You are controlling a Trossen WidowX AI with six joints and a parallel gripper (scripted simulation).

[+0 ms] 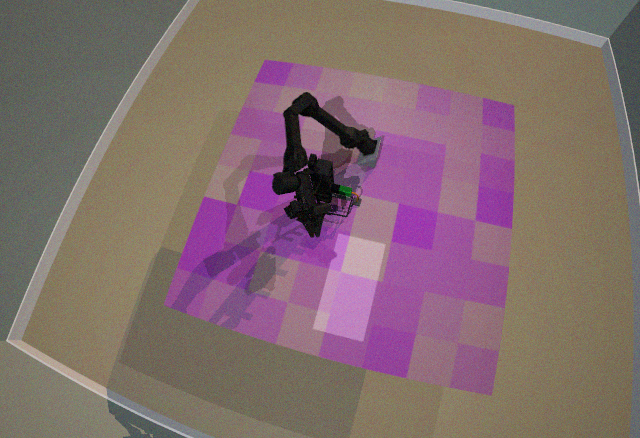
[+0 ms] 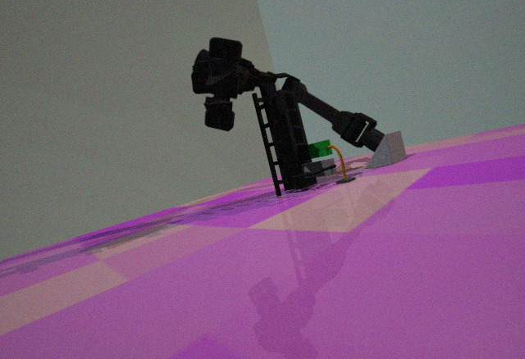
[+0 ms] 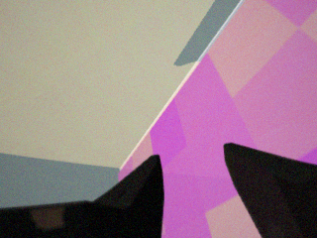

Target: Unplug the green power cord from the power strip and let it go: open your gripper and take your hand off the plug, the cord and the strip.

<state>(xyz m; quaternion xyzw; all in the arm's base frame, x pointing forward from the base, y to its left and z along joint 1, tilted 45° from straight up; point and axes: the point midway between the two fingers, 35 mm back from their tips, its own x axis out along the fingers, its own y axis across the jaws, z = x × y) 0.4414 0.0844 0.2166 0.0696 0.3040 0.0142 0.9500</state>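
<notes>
The green plug lies 24 cm behind my gripper tip, 2 cm to the left of it and 14 cm below it.
</notes>
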